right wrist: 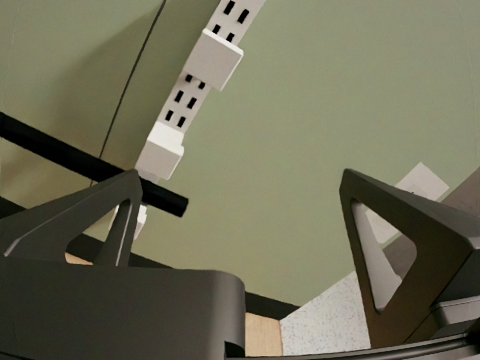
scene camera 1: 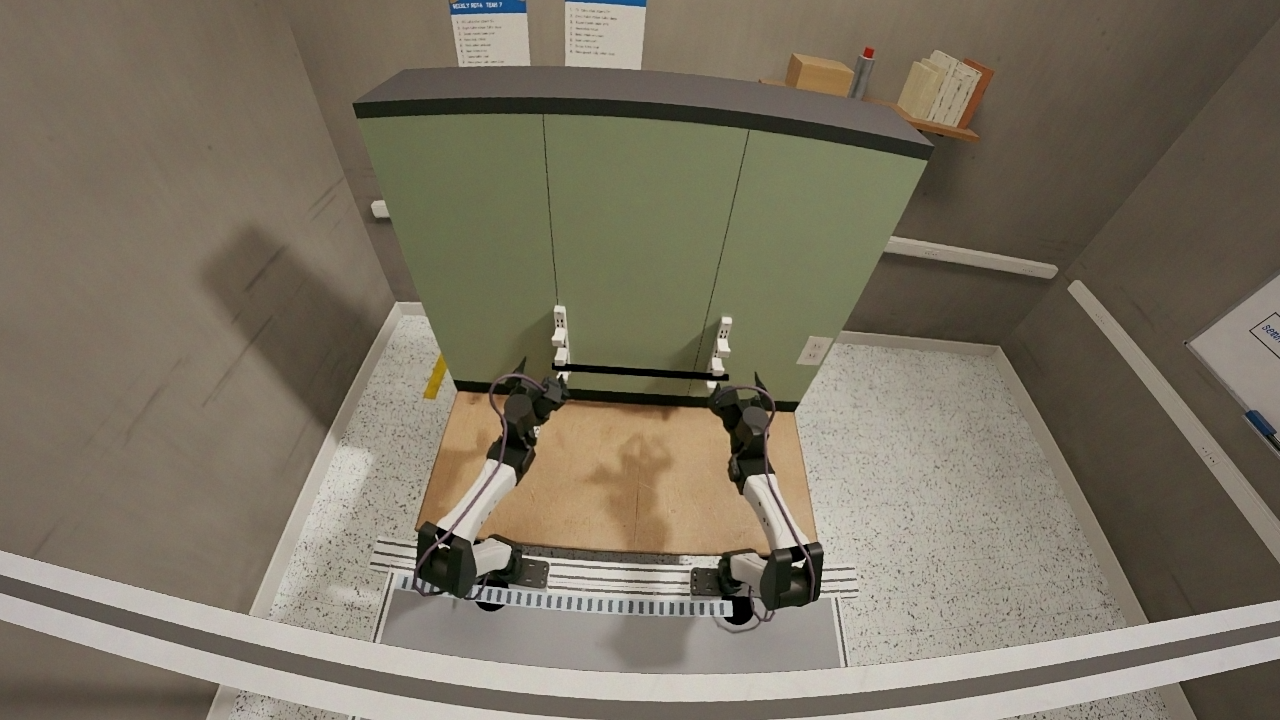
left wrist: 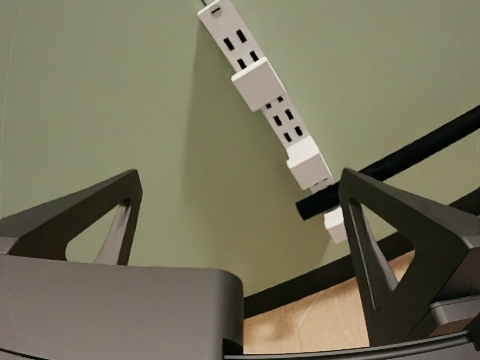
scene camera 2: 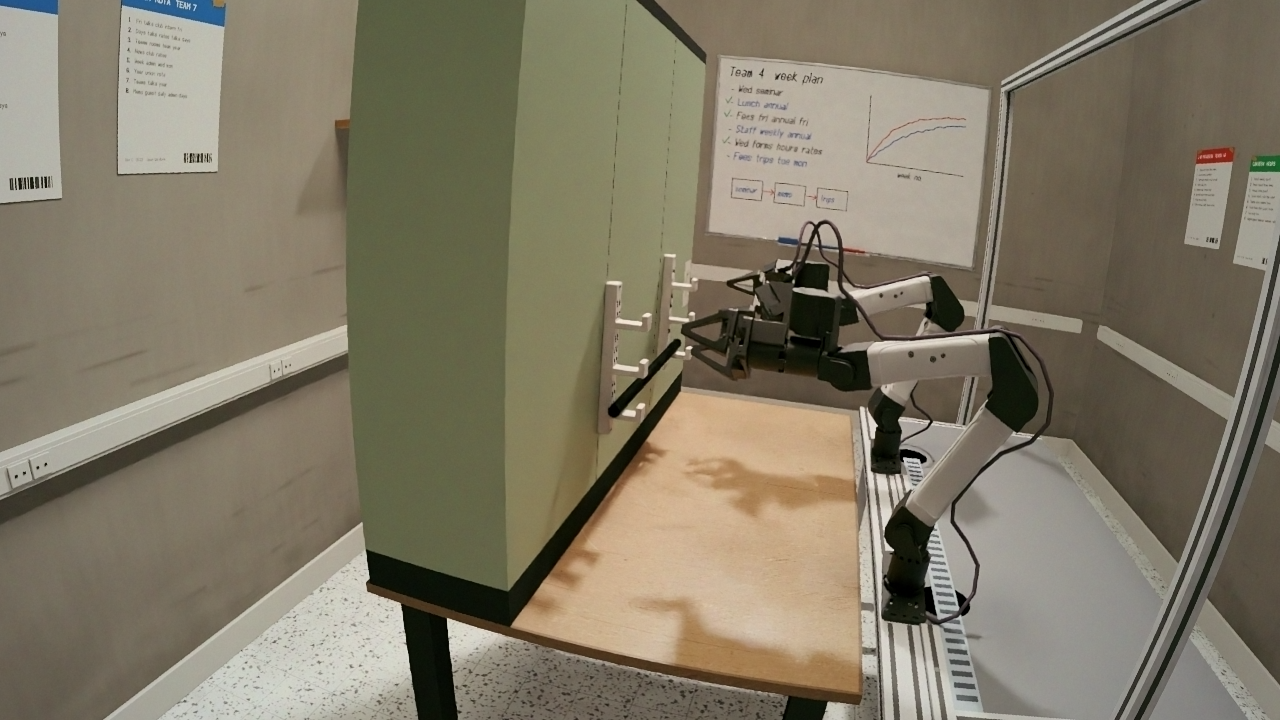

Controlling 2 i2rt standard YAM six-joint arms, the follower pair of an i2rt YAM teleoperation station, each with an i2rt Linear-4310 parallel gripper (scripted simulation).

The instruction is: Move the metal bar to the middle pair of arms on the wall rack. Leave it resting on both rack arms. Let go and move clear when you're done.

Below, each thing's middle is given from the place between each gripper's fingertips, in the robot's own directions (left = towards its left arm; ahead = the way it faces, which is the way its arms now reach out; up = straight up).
Now: the black metal bar [scene camera 1: 568,367] 12 cm ahead of my left hand [scene camera 2: 686,339], 24 cm to the right of it and 13 cm below it. Also, from my left hand: wall socket [right wrist: 420,175]: 15 cm ahead, 71 cm to the right, 3 cm below.
Right now my right hand [scene camera 2: 722,297] is 100 mm short of the black metal bar, 230 mm to the right of it and 120 mm above it. The rest, counted from my right hand: wall socket: 140 mm ahead, 240 mm to the right, 20 mm below.
